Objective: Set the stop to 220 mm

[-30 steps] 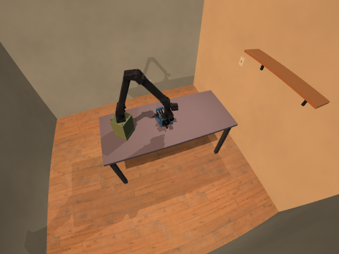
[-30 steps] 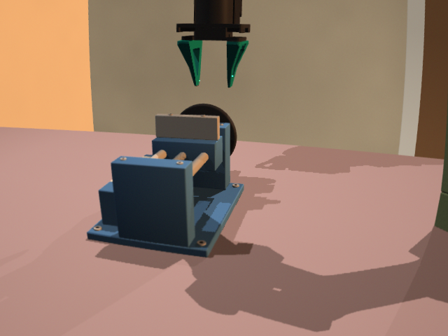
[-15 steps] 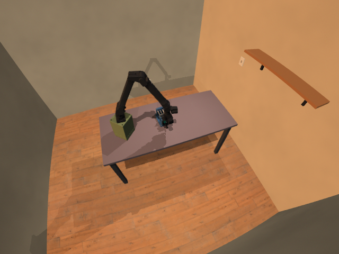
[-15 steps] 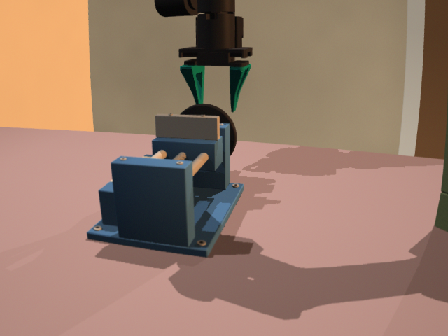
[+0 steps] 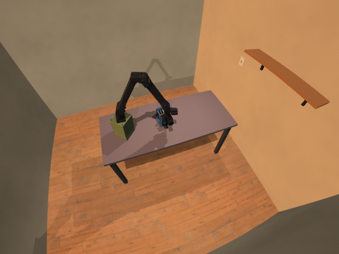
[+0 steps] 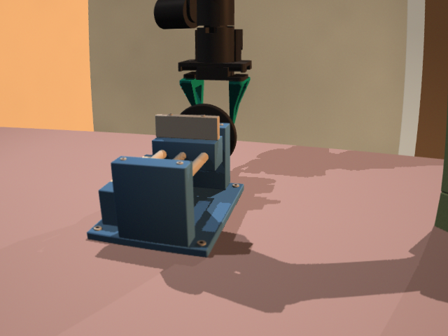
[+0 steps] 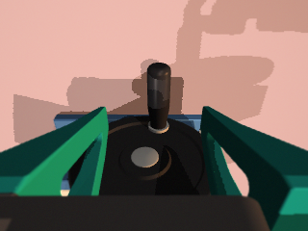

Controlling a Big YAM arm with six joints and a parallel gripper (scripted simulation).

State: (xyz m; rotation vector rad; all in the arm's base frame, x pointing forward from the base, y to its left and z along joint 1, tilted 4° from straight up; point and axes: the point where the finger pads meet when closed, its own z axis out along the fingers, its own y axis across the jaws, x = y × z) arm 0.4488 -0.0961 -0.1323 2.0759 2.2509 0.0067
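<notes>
My hand is 10 mm to the right of the black crank handle and 50 mm above it. Round my hand: grey stop plate (10 mm ahead, 120 mm to the left).
</notes>
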